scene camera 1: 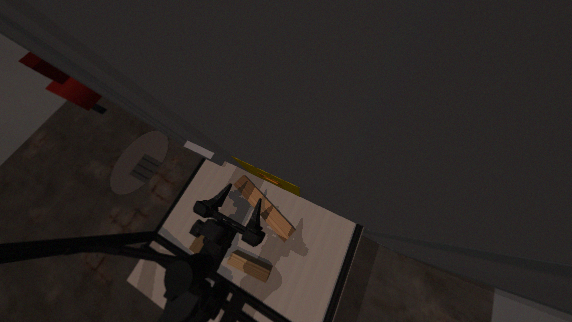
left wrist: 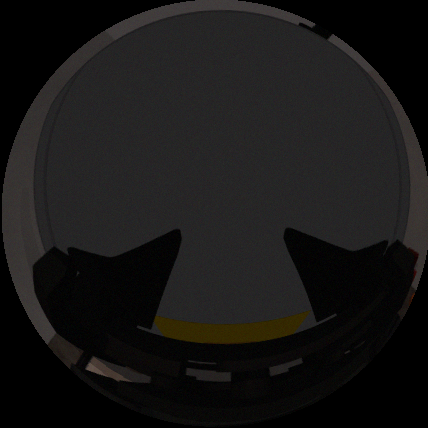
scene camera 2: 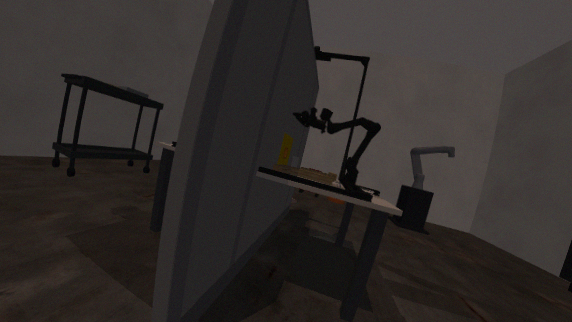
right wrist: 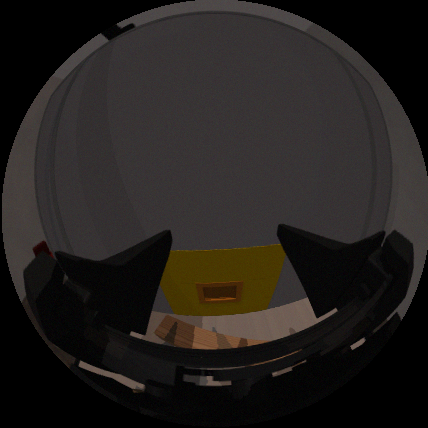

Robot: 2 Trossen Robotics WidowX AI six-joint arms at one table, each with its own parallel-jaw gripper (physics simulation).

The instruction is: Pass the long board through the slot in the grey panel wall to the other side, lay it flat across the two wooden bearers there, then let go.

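Frame: origin at the left arm's base, x ahead, y left, z up, level; millimetres.
Seen in the pictures: left gripper, between the fingertips: (left wrist: pixel 233 233) (scene camera 2: pixel 294 115); right gripper, between the fingertips: (scene camera 1: pixel 245 190) (right wrist: pixel 225 232); left arm's base, origin of its link: (scene camera 2: pixel 349 183); right arm's base, origin of its link: (scene camera 1: pixel 219 292).
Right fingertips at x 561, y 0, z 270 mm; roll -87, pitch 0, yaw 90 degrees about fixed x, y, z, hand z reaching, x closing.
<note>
Offsets run from my right fingertips to a thing's middle. "spot": to the spot under its first point. Level surfaces: height alone.
A long wooden piece @[dx +23, dy +1, dz -269 mm] (scene camera 1: pixel 267 209) (right wrist: pixel 200 339), seemingly the board, lies on the right arm's table, slanting near the grey panel wall (scene camera 1: pixel 380 110) (scene camera 2: pixel 250 125) (left wrist: pixel 215 125) (right wrist: pixel 225 125). A shorter wooden block @[dx +225, dy +59, dz -258 mm] (scene camera 1: pixel 249 265) lies behind it; another piece @[dx +224, dy -154, dz -267 mm] (scene camera 1: pixel 197 244) is partly hidden by the arm. The framed slot @[spot: dx -94, dy -3, dz -208 mm] (right wrist: pixel 220 293) is in a yellow plate (scene camera 1: pixel 250 168) (scene camera 2: pixel 285 145) (left wrist: pixel 230 334) (right wrist: pixel 182 270). Low wooden pieces @[dx -336, dy +124, dz -270 mm] (scene camera 2: pixel 312 173) lie on the left arm's table, too small to tell apart. My right gripper (scene camera 1: pixel 245 192) (right wrist: pixel 225 232) is open and empty above its table. My left gripper (scene camera 2: pixel 295 116) (left wrist: pixel 233 233) is open and empty, raised facing the wall.
The panel wall stands between the two tables and rises high above them. The right arm's table @[dz -289 mm] (scene camera 1: pixel 325 220) and the left arm's table (scene camera 2: pixel 387 204) have dark edge rails. A black camera post (scene camera 2: pixel 361 90) stands behind the left arm. A cart (scene camera 2: pixel 115 150) stands beyond the wall.
</note>
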